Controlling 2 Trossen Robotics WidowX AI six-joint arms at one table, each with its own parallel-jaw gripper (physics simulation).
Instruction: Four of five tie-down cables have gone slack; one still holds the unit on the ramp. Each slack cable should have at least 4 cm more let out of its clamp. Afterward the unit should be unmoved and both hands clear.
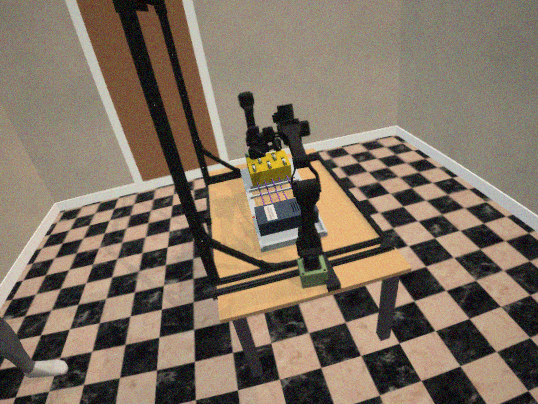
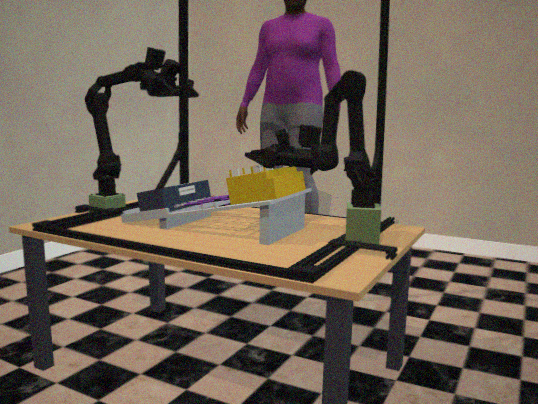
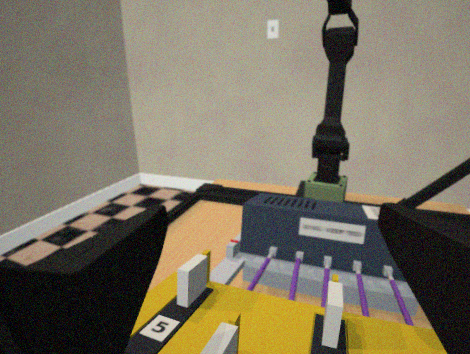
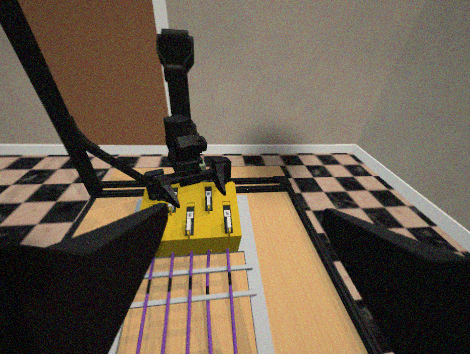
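Note:
The dark blue unit (image 1: 280, 220) (image 2: 172, 196) (image 3: 280, 225) sits on the grey ramp (image 2: 282, 222) (image 4: 261, 310). Several purple cables (image 3: 295, 280) (image 4: 189, 310) run from it to the yellow clamp block (image 1: 270, 175) (image 2: 250, 188) (image 4: 200, 244). They look nearly straight; which are slack I cannot tell. White levers stand in the block's slots, one lever (image 3: 192, 280) by label 5 (image 3: 160, 327). My left gripper (image 2: 250, 154) (image 3: 273, 214) (image 4: 203, 199) is open and empty, low over the block. My right gripper (image 2: 194, 94) (image 4: 246, 213) is open and empty, high above the ramp, apart from everything.
Two thin grey crossbars (image 4: 220, 270) lie across the cables' run. A small grey post (image 3: 232, 249) with a red mark stands beside the unit. Black rails (image 2: 175, 255) edge the wooden table (image 2: 235, 242). Black frame posts (image 1: 165, 135) rise beside it. A person (image 2: 295, 60) stands behind.

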